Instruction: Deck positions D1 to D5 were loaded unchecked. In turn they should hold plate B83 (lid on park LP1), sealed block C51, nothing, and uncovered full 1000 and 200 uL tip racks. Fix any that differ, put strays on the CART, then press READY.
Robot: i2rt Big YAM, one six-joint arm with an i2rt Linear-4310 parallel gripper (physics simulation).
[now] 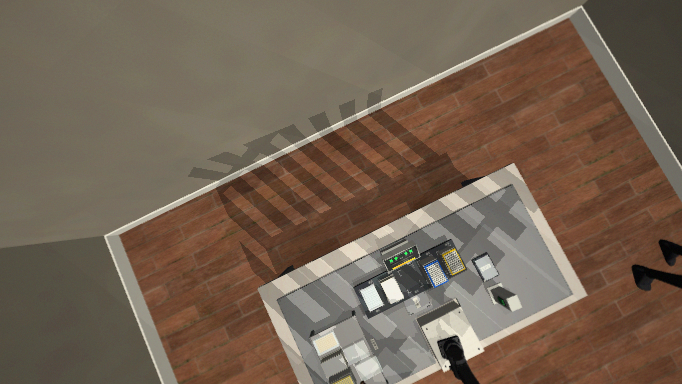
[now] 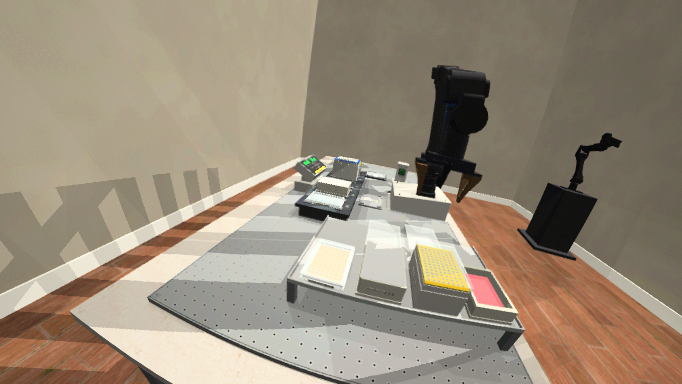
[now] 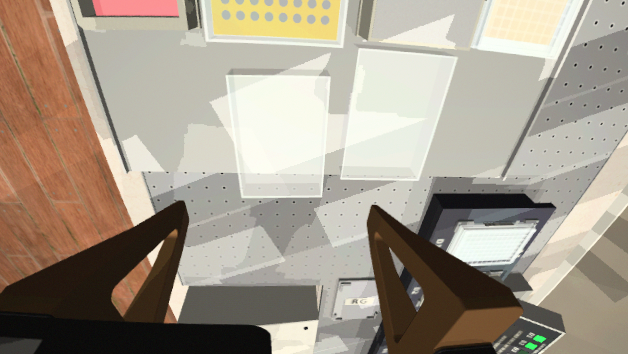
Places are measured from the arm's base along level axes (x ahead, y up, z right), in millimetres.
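Pixels of known places: gripper, fingertip midpoint: [image 2: 438, 198] [image 3: 279, 212]; arm's base at its link origin: [image 1: 449, 346] [image 2: 425, 193].
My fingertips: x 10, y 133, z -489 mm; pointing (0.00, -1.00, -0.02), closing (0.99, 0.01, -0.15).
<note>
Ahead of a thing's pixels: the offset from my fingertips to its top centre. "pt": to the spot under its first point.
My gripper [image 2: 439, 197] [image 3: 279, 212] is open and empty, high over the bench beside the raised grey tray [image 2: 345, 231] [image 3: 150, 95]. Two clear lids @(dx +1, dy -127, dz +28 mm) [image 3: 282, 135] @(dx +101, dy -127, dz -14 mm) [image 3: 397, 115] lie side by side on the tray, beyond my fingertips. On the deck [image 1: 412, 277] [image 2: 320, 211], a pale plate @(dx +346, dy -146, dz +153 mm) [image 1: 371, 296] [image 2: 325, 200] [image 3: 492, 242] is at D1, a white block @(dx +366, dy -119, dz +274 mm) [image 1: 392, 290] [image 2: 334, 186] at D2, D3 is empty, a blue-rimmed rack @(dx +408, dy -63, dz +519 mm) [image 1: 435, 273] is at D4 and a yellow-rimmed rack @(dx +428, dy -96, dz +641 mm) [image 1: 453, 261] at D5. The console @(pt dx +534, dy -89, dz +372 mm) [image 1: 401, 257] [image 2: 311, 166] [image 3: 535, 335] shows green lights and a yellow strip.
The tray also holds an orange-tinted plate @(dx +186, dy -135, dz -165 mm) [image 1: 326, 343] [image 2: 328, 262], a grey block @(dx +79, dy -110, dz -147 mm) [image 2: 382, 275], a yellow-topped rack @(dx -27, dy -81, dz -130 mm) [image 2: 442, 267] [image 3: 277, 17] and a pink-bottomed box @(dx -134, dy -120, dz -112 mm) [image 2: 485, 291]. A small labelled plate @(dx +224, dy -198, dz +400 mm) [image 3: 357, 301] lies near my base [image 1: 452, 332]. A screened device @(dx +143, dy -82, dz +870 mm) [image 1: 505, 298] [image 2: 402, 171] stands beyond.
</note>
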